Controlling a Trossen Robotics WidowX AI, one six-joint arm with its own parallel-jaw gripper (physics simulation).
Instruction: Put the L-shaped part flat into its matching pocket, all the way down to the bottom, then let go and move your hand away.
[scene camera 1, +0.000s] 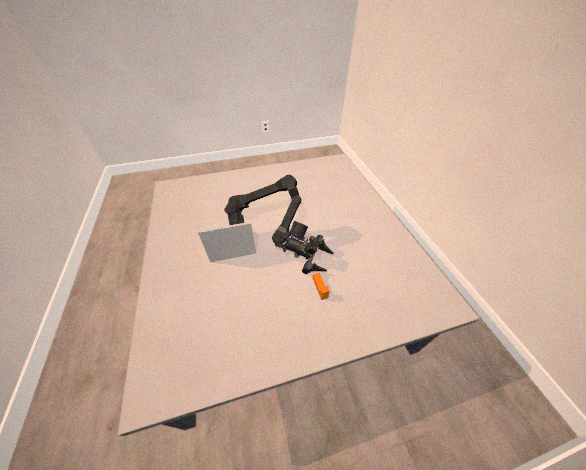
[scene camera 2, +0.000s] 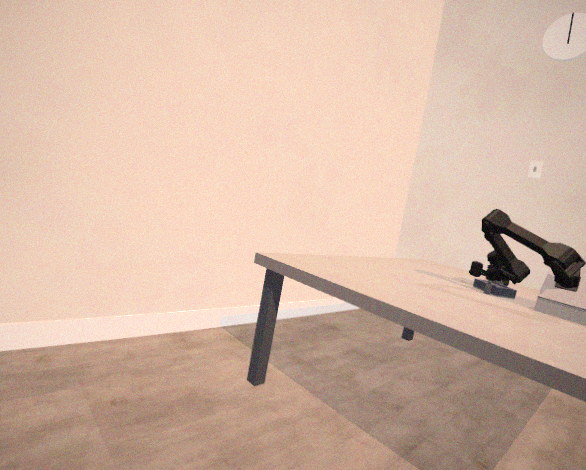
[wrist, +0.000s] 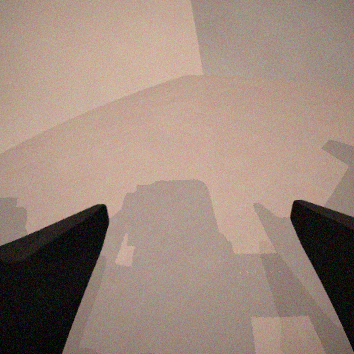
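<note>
The orange L-shaped part (scene camera 1: 321, 286) lies on the table in scene view 1, just in front of the near finger and apart from it. It does not show in the wrist view or in scene view 2. My gripper (scene camera 1: 329, 261) (wrist: 201, 212) is open, with no thing between its fingers, low above the table. A dark blue-grey block (scene camera 2: 501, 291) sits under the wrist in scene view 2; in scene view 1 the arm hides almost all of it. Its pocket cannot be made out.
A grey slab-like box (scene camera 1: 228, 244) (scene camera 2: 562, 306) stands near the arm's base. The table (scene camera 1: 215, 340) (scene camera 2: 350, 280) has its front edge in scene view 1 beyond the orange part. Shadows of the arm fall across the table top in the wrist view.
</note>
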